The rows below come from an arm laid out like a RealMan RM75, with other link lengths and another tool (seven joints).
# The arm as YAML. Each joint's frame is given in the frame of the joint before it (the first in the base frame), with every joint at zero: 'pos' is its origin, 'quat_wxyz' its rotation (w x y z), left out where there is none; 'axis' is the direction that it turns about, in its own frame. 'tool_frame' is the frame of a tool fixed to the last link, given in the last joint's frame.
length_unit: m
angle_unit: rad
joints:
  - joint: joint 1
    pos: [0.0, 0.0, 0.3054]
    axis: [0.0, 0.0, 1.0]
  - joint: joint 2
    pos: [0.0, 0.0, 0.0]
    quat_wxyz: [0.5, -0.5, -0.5, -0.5]
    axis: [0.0, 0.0, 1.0]
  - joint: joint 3
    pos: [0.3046, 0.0, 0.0]
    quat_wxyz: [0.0, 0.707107, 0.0, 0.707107]
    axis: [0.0, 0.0, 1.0]
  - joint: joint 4
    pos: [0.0, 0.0, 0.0]
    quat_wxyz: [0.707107, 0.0, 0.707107, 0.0]
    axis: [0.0, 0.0, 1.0]
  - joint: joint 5
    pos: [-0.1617, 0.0, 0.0]
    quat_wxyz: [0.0, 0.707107, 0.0, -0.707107]
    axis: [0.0, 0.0, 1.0]
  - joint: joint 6
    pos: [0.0, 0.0, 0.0]
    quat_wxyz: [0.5, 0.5, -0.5, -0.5]
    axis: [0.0, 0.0, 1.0]
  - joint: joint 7
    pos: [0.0, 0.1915, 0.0]
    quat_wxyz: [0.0, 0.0, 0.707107, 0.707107]
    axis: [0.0, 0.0, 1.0]
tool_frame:
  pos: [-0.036, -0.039, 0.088]
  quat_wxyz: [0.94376, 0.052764, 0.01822, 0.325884]
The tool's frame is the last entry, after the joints.
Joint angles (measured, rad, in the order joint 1, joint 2, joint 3, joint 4, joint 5, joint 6, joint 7), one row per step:
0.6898, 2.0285, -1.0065, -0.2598, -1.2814, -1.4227, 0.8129
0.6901, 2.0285, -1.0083, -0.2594, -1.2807, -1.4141, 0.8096
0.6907, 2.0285, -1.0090, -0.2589, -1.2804, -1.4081, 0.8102
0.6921, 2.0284, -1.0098, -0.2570, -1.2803, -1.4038, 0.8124
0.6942, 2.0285, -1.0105, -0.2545, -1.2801, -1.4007, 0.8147
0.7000, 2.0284, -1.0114, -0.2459, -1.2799, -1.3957, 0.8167
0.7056, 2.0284, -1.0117, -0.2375, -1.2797, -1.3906, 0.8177
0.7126, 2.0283, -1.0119, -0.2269, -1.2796, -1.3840, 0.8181
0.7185, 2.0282, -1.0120, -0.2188, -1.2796, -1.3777, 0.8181
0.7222, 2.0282, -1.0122, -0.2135, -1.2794, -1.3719, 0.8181
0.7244, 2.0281, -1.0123, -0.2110, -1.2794, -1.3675, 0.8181
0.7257, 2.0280, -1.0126, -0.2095, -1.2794, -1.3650, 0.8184
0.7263, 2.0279, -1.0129, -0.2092, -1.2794, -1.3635, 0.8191
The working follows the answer.
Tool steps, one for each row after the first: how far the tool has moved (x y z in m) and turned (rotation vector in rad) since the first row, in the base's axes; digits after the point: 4 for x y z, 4 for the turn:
0.0014, 0.0014, -0.0008, 0.0038, -0.0067, -0.0040
0.0024, 0.0025, -0.0013, 0.0047, -0.0098, -0.0086
0.0030, 0.0034, -0.0021, 0.0030, -0.0113, -0.0129
0.0032, 0.0041, -0.0028, 0.0005, -0.0118, -0.0162
0.0032, 0.0053, -0.0047, -0.0050, -0.0127, -0.0216
0.0032, 0.0066, -0.0064, -0.0094, -0.0138, -0.0268
0.0033, 0.0081, -0.0085, -0.0143, -0.0158, -0.0331
0.0033, 0.0096, -0.0102, -0.0174, -0.0183, -0.0381
0.0038, 0.0108, -0.0114, -0.0189, -0.0208, -0.0427
0.0041, 0.0118, -0.0120, -0.0191, -0.0231, -0.0457
0.0043, 0.0123, -0.0125, -0.0195, -0.0244, -0.0475
0.0045, 0.0126, -0.0126, -0.0198, -0.0251, -0.0486

Tool pose at each row, in the base's axes (x y z in m, rotation vector in rad; rounded; the steps above come from the unrounded poses):
0.1058, 0.4554, -0.0062, -2.3679, 1.0613, 1.2054
0.1072, 0.4567, -0.0070, -2.3642, 1.0602, 1.1963
0.1082, 0.4579, -0.0075, -2.3610, 1.0633, 1.1908
0.1089, 0.4588, -0.0082, -2.3592, 1.0688, 1.1870
0.1090, 0.4595, -0.0090, -2.3585, 1.0742, 1.1846
0.1090, 0.4607, -0.0109, -2.3586, 1.0843, 1.1801
0.1090, 0.4619, -0.0126, -2.3580, 1.0932, 1.1758
0.1091, 0.4635, -0.0147, -2.3571, 1.1032, 1.1697
0.1092, 0.4650, -0.0163, -2.3562, 1.1102, 1.1638
0.1096, 0.4662, -0.0176, -2.3543, 1.1156, 1.1585
0.1100, 0.4672, -0.0182, -2.3527, 1.1181, 1.1545
0.1102, 0.4677, -0.0186, -2.3520, 1.1199, 1.1520
0.1103, 0.4680, -0.0188, -2.3516, 1.1210, 1.1506

